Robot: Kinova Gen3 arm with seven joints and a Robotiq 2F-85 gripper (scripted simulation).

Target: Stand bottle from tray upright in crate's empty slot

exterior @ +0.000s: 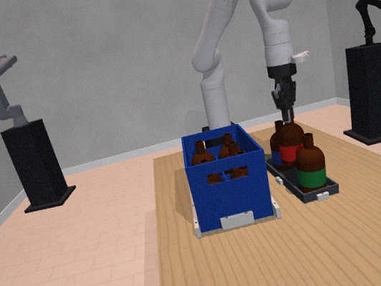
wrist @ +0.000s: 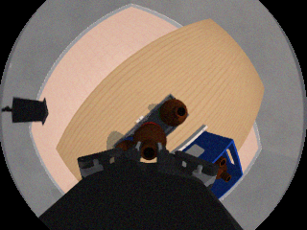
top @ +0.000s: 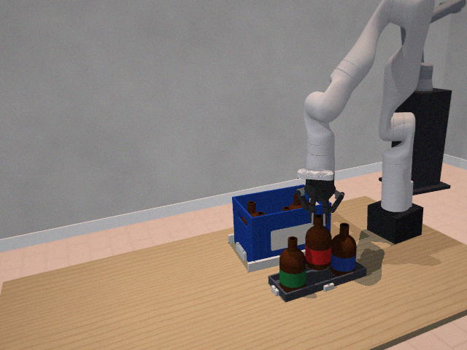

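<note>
Right now my hand is 70 mm above the red-banded bottle. The rest, counted from my hand: dark tray: 190 mm below; then blue crate: 220 mm to the right, 120 mm below, 20 mm ahead.
</note>
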